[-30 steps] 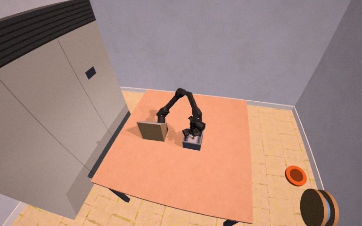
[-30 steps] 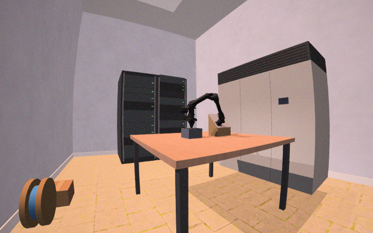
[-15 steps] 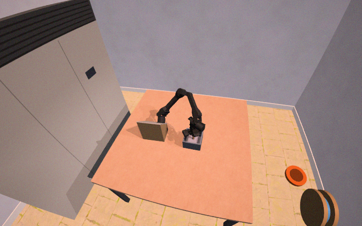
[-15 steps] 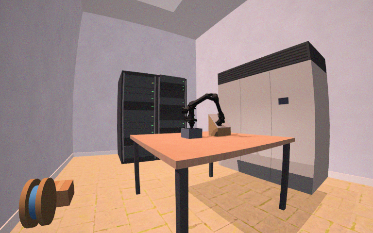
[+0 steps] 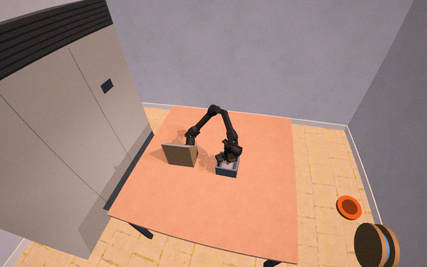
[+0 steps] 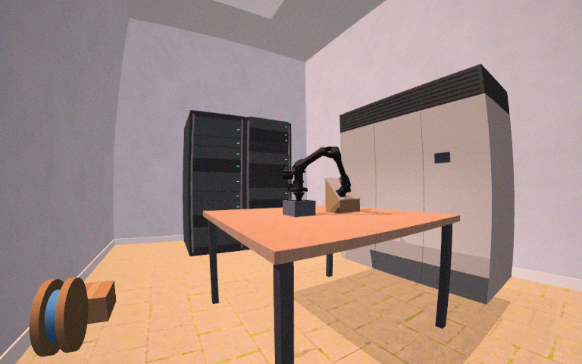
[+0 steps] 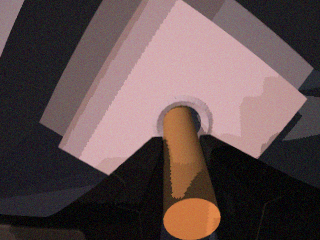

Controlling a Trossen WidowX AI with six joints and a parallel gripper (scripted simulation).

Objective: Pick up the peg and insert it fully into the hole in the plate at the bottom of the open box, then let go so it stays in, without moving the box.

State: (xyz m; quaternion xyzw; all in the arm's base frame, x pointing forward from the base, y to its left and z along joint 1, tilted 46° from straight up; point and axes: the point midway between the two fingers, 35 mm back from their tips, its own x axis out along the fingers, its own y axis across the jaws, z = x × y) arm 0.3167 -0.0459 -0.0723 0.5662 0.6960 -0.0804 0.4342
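My gripper is now 7 cm above the pale plate. Also, from my hand: box: 9 cm below; then peg: 4 cm below.
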